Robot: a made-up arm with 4 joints.
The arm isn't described. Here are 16 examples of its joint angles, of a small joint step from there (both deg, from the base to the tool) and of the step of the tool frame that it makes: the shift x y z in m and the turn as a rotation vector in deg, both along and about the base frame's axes.
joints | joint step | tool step
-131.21 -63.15 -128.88 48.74 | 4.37 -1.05 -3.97 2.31 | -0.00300 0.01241 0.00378 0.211 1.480 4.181
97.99 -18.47 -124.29 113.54 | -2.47 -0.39 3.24 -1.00 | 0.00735 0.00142 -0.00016 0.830 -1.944 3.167
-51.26 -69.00 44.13 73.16 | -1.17 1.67 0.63 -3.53 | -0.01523 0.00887 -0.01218 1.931 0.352 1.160
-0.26 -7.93 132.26 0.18 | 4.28 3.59 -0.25 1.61 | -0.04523 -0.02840 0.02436 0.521 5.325 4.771
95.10 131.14 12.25 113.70 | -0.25 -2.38 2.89 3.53 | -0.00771 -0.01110 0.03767 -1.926 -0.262 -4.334
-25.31 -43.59 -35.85 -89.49 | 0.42 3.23 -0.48 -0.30 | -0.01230 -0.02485 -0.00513 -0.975 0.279 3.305
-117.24 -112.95 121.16 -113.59 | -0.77 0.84 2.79 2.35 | 0.01127 0.01472 -0.01128 -3.536 1.322 0.674
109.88 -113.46 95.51 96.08 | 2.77 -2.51 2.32 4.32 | -0.04209 -0.02227 0.02476 1.144 4.666 -1.975
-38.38 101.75 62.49 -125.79 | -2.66 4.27 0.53 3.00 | 0.03717 -0.02990 0.01426 -3.308 -2.842 6.271
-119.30 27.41 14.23 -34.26 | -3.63 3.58 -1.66 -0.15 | 0.02493 -0.04511 -0.00814 -3.747 -2.691 -0.652
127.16 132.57 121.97 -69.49 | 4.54 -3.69 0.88 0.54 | 0.01998 -0.00110 0.06246 -2.724 3.683 1.780
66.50 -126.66 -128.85 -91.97 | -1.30 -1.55 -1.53 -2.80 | 0.00102 -0.00260 -0.02315 -0.406 -1.429 2.390
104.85 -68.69 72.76 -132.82 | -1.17 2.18 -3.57 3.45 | 0.04214 0.01375 0.00962 5.195 -4.898 -1.651
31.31 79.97 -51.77 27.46 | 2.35 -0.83 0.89 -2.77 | -0.00027 -0.00068 -0.00674 -0.856 1.788 2.125
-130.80 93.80 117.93 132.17 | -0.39 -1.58 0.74 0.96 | 0.00704 0.00779 -0.00227 0.827 -1.153 0.168
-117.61 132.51 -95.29 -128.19 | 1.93 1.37 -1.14 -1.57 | 0.02797 0.01592 0.02128 -2.323 2.870 -1.908
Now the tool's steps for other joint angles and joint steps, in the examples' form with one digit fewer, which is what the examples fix.
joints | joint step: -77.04 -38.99 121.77 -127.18 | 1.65 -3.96 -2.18 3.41
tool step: 0.0003 0.0210 0.0353 1.66 1.53 2.46
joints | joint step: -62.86 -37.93 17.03 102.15 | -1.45 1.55 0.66 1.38
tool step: -0.0060 -0.0024 -0.0181 -2.34 -2.10 -0.31
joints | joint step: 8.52 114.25 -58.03 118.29 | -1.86 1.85 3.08 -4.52
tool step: -0.0134 0.0003 0.0293 -0.20 -5.71 5.70
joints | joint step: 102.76 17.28 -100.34 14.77 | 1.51 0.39 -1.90 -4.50
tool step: -0.0110 -0.0082 -0.0048 4.18 1.24 -3.14
